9 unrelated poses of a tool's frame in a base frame.
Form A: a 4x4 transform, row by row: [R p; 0 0 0 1], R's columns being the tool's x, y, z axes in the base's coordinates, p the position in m. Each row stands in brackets.
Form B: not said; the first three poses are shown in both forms.
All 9 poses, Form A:
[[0.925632 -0.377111 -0.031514 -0.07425], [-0.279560 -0.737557 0.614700 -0.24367], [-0.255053 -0.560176 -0.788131 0.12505], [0 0 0 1]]
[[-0.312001 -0.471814 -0.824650 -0.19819], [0.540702 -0.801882 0.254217 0.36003], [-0.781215 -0.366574 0.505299 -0.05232], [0 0 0 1]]
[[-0.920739 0.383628 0.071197 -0.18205], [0.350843 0.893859 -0.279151 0.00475], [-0.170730 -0.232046 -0.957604 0.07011], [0 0 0 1]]
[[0.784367 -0.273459 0.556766 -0.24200], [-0.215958 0.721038 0.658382 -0.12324], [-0.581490 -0.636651 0.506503 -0.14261], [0 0 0 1]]
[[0.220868 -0.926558 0.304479 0.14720], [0.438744 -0.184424 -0.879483 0.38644], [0.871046 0.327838 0.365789 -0.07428], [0 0 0 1]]
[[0.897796 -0.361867 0.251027 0.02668], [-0.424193 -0.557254 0.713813 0.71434], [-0.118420 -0.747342 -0.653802 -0.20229], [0 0 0 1]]
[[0.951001 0.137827 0.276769 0.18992], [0.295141 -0.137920 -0.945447 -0.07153], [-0.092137 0.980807 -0.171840 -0.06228], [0 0 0 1]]
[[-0.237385 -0.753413 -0.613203 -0.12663], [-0.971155 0.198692 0.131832 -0.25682], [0.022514 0.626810 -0.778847 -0.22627], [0 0 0 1]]
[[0.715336 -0.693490 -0.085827 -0.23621], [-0.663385 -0.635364 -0.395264 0.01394], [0.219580 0.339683 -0.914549 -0.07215], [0 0 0 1]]
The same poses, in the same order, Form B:
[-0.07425 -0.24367 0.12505 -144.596 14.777 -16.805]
[-0.19819 0.36003 -0.05232 -35.959 51.372 119.986]
[-0.18205 0.00475 0.07011 -166.379 9.830 159.141]
[-0.24200 -0.12324 -0.14261 -51.495 35.555 -15.394]
[0.14720 0.38644 -0.07428 41.868 -60.580 63.279]
[0.02668 0.71434 -0.20229 -131.181 6.801 -25.290]
[0.18992 -0.07153 -0.06228 99.938 5.287 17.242]
[-0.12663 -0.25682 -0.22627 141.173 -1.290 -103.736]
[-0.23621 0.01394 -0.07215 159.624 -12.684 -42.842]

